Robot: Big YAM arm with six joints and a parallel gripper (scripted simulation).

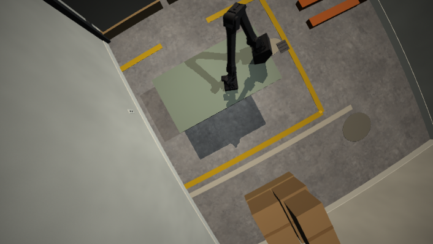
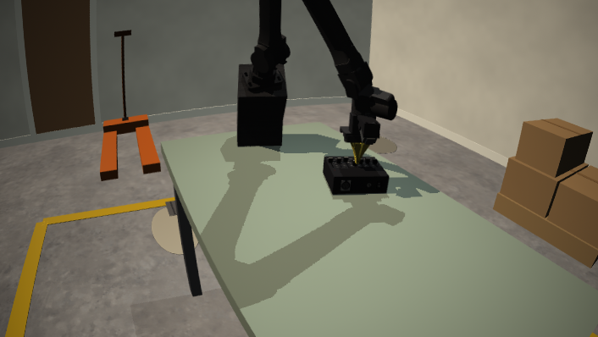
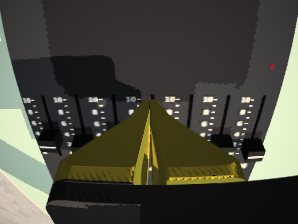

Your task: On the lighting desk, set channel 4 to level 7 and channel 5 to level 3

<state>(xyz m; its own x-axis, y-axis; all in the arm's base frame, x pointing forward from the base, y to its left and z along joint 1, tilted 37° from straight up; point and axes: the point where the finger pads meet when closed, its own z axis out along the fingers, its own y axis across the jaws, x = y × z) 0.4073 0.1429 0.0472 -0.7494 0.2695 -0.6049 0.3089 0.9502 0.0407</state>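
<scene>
Now: the channel 4 fader cap 10 mm behind my hand and 10 mm below it. From my hand the other things lie so: master fader cap 60 mm behind, 50 mm to the right, 10 mm below; then channel 6 fader cap 50 mm behind, 30 mm to the right, 10 mm below; then channel 5 fader cap 50 mm behind, 10 mm to the right, 10 mm below.
</scene>
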